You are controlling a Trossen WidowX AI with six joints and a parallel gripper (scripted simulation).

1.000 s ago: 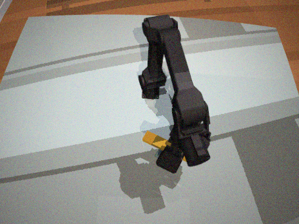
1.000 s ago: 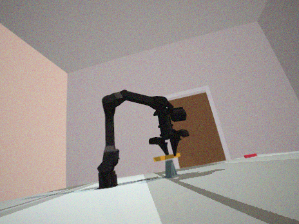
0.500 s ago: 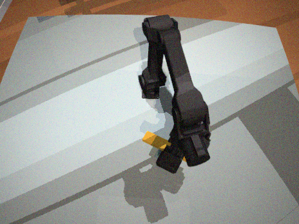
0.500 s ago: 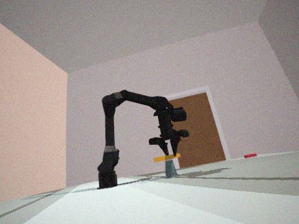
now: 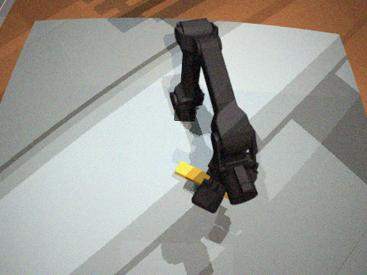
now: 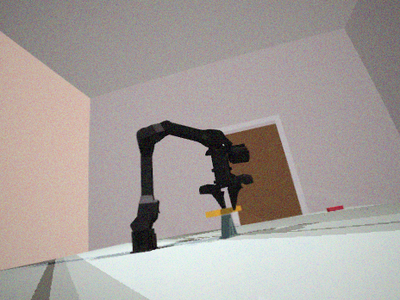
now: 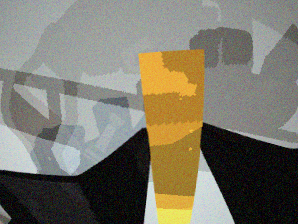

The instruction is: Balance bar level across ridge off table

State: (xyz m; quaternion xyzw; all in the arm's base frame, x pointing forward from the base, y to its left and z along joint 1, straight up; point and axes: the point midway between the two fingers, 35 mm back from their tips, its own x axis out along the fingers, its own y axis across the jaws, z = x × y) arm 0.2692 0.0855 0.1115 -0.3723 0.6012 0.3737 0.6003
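Right now the yellow bar is 30 mm to the right of my gripper tip and 10 mm behind it. Round my gripper tip: red block (470 mm ahead, 410 mm to the left, 70 mm below).
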